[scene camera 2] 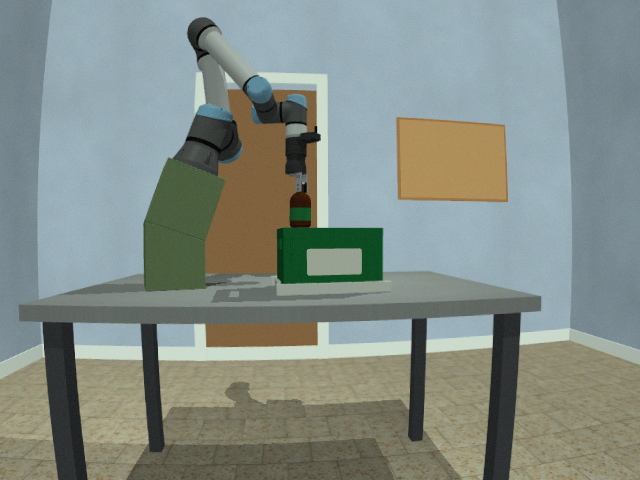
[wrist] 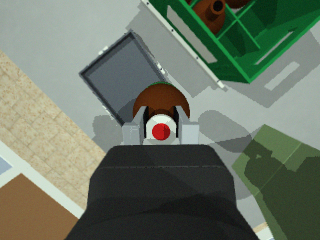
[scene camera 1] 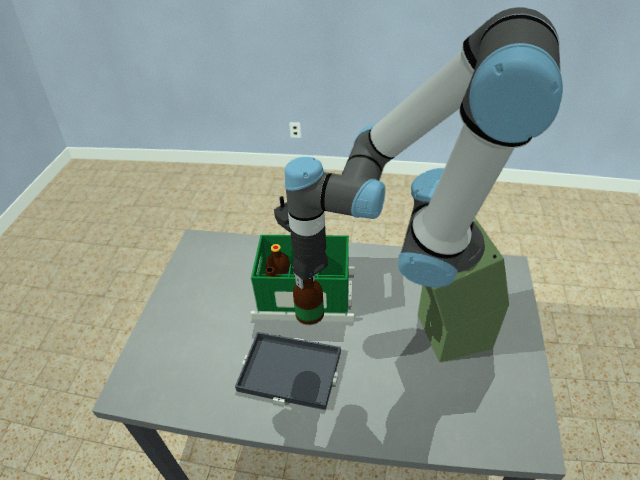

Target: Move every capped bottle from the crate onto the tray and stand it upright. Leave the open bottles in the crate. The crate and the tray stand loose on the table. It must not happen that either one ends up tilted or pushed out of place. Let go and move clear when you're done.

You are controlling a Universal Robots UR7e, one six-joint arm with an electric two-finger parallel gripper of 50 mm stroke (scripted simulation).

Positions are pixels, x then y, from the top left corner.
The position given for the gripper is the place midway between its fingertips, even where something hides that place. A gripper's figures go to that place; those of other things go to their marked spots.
Labels:
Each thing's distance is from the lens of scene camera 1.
gripper (scene camera 1: 305, 282): 1.17 m
green crate (scene camera 1: 273, 294): 1.42 m
dark tray (scene camera 1: 303, 369): 1.37 m

